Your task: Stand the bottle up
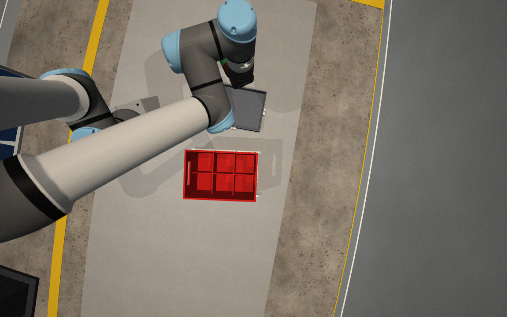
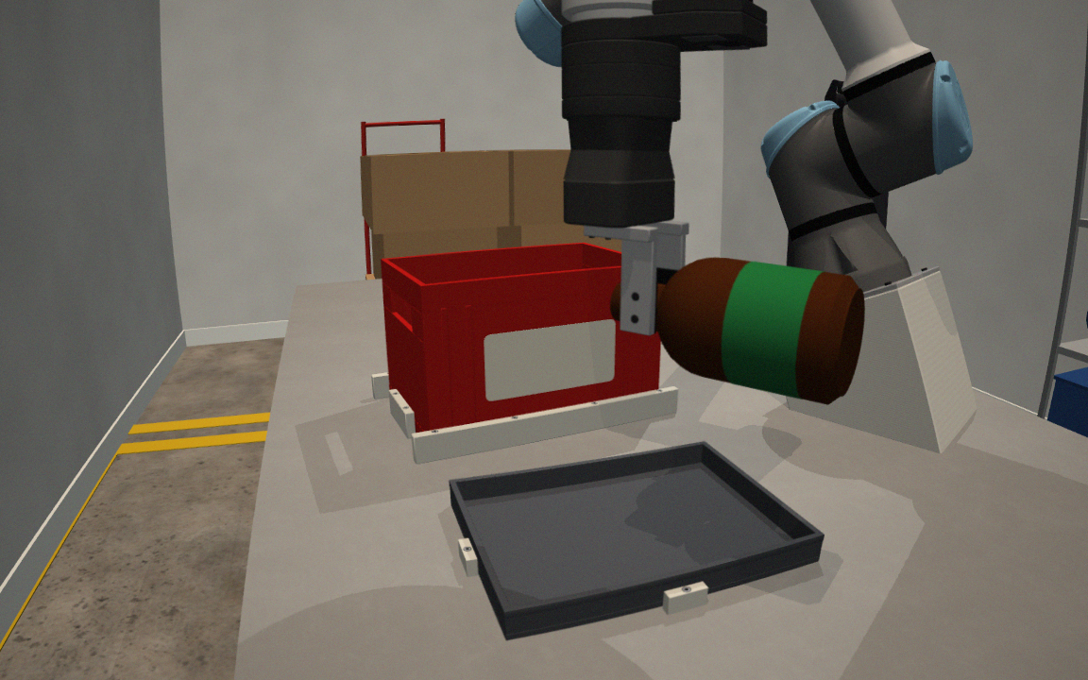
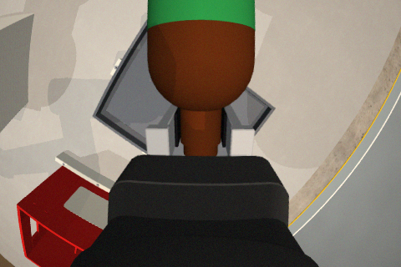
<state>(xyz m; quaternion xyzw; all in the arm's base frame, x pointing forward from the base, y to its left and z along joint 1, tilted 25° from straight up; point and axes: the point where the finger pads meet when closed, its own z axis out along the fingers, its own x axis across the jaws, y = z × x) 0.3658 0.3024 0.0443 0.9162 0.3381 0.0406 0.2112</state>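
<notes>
The bottle is 4 cm to the left of my hand, 3 cm behind it and 1 cm below it. Also, from my hand: red crate 36 cm to the right, 12 cm below, 2 cm ahead; dark grey tray 19 cm below, 5 cm to the right, 1 cm behind.
</notes>
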